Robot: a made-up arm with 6 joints. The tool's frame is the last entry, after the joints.
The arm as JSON. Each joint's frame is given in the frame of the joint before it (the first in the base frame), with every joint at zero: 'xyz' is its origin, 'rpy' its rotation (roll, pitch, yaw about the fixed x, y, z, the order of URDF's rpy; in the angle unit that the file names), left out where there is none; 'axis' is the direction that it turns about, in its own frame. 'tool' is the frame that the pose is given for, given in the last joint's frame.
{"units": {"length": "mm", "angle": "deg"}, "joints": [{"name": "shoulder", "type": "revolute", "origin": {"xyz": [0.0, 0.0, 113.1], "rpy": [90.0, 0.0, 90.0]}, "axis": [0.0, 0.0, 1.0]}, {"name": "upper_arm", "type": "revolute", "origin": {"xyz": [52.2, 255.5, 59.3], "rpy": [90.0, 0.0, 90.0]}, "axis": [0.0, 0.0, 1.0]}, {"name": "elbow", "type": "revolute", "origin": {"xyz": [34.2, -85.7, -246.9], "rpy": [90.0, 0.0, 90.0]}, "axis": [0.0, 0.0, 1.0]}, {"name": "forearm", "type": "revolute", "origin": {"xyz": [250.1, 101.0, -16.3], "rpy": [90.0, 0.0, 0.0]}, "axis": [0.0, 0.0, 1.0]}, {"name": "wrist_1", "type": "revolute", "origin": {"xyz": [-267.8, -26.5, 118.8], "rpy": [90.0, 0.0, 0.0]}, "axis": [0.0, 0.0, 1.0]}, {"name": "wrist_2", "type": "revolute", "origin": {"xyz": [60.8, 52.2, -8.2], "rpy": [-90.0, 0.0, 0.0]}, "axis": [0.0, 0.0, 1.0]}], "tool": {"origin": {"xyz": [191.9, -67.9, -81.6], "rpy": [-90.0, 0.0, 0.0]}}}
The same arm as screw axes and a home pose.
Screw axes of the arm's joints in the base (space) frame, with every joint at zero. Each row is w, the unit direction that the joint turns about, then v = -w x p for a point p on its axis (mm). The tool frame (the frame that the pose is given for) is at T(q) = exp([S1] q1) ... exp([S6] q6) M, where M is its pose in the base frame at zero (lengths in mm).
S1 = (1, 0, 0, 0, 113.1, 0)
S2 = (0, 1, 0, -368.6, 0, 59.3)
S3 = (0, 0, 1, -194.7, 26.4, 0)
S4 = (0, -1, 0, 386.5, 0, -223.7)
S5 = (0, 0, -1, 212.5, -44.1, 0)
S6 = (0, -1, 0, 368.2, 0, -16.7)
M: xyz 208.6 -183.1 300.3 (mm) quaternion w x y z 1 0 0 0

